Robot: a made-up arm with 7 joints.
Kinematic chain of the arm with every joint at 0, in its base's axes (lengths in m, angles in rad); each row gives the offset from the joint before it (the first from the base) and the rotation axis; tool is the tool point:
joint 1: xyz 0 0 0.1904 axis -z
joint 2: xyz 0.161 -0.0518 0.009 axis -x
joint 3: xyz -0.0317 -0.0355 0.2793 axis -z
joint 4: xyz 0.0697 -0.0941 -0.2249 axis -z
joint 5: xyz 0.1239 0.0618 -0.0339 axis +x
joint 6: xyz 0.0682 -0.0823 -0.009 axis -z
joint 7: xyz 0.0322 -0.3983 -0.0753 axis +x
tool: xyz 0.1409 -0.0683 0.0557
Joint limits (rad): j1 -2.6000..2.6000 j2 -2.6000..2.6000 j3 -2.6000..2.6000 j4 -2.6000..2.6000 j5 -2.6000..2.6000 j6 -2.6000..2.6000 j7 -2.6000..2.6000
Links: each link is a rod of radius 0.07 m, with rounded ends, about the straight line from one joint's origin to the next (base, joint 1, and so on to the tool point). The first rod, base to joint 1, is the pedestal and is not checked.
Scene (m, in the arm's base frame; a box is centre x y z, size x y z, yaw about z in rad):
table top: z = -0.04
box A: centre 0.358 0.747 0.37 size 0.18 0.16 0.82 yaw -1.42
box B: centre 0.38 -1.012 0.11 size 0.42 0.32 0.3 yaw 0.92
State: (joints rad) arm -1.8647 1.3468 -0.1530 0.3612 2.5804 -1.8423 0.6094
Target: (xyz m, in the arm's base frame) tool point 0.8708 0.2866 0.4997
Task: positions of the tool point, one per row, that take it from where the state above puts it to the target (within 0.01 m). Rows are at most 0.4 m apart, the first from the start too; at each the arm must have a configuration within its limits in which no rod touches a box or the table.
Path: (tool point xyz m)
1: 0.0114 0.6262 0.7600
2: 0.2311 0.3573 0.8526
3: 0.2696 0.0525 0.8394
4: 0.4613 0.0688 0.8346
5: 0.6408 0.1140 0.7686
6: 0.7837 0.1881 0.6513
7: 0.8708 0.2866 0.4997

